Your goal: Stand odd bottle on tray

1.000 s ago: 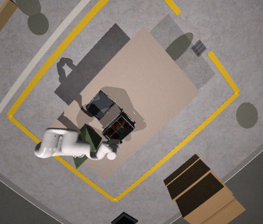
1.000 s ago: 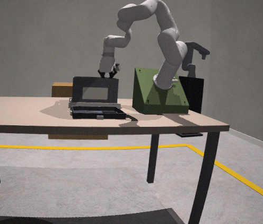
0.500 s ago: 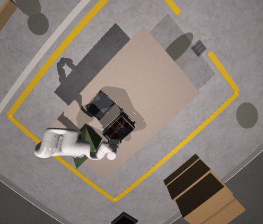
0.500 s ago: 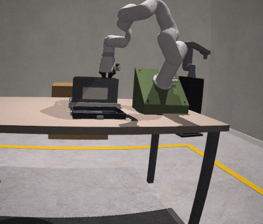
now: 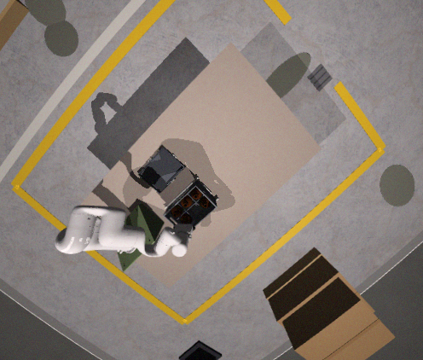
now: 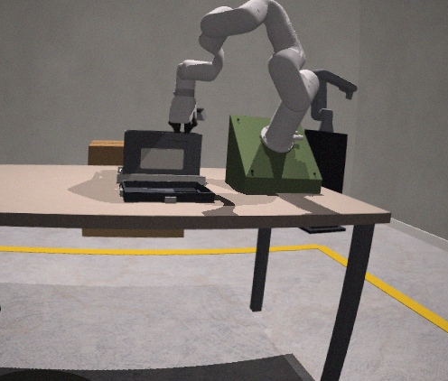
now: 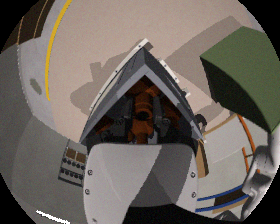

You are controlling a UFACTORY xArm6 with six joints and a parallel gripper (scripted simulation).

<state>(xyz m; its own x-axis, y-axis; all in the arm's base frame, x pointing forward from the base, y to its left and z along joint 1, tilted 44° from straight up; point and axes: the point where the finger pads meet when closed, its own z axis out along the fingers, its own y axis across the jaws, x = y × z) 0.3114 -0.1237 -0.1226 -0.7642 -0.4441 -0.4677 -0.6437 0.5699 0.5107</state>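
Now: the glass bottle 7 cm below my hand. The rest, counted from my hand: dark crate 9 cm ahead, 4 cm to the left, 7 cm below; flat dark tray 12 cm ahead, 33 cm to the left, 15 cm below.
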